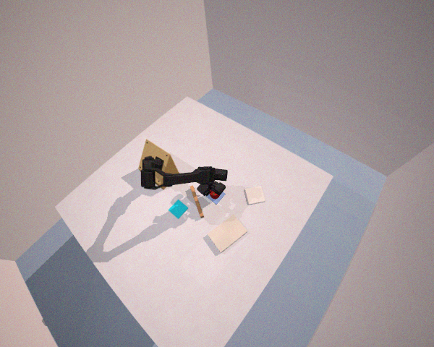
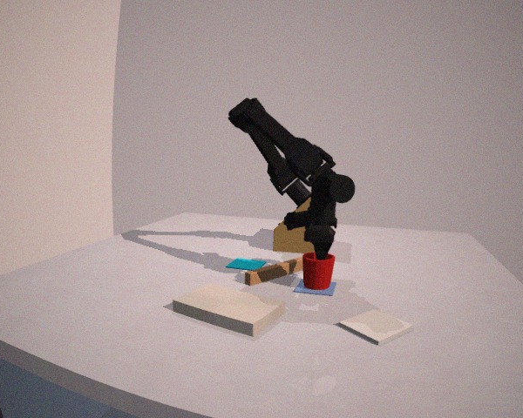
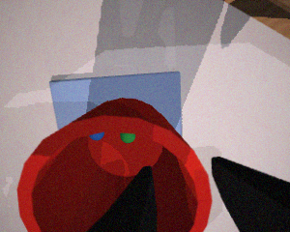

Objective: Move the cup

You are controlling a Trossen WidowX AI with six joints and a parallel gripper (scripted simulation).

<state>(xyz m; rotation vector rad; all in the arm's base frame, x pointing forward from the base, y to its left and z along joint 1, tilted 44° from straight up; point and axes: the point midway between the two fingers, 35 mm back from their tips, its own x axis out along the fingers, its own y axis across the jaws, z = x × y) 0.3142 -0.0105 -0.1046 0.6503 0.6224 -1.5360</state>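
Right now my gripper tip is 3 cm short of the red cup, 1 cm to the left of it and 1 cm above it. Round my gripper tip: blue pad: 6 cm below, 3 cm ahead; then green marble: 3 cm below, 3 cm ahead, 1 cm to the right; then blue marble: 5 cm ahead, 3 cm below, 2 cm to the right.
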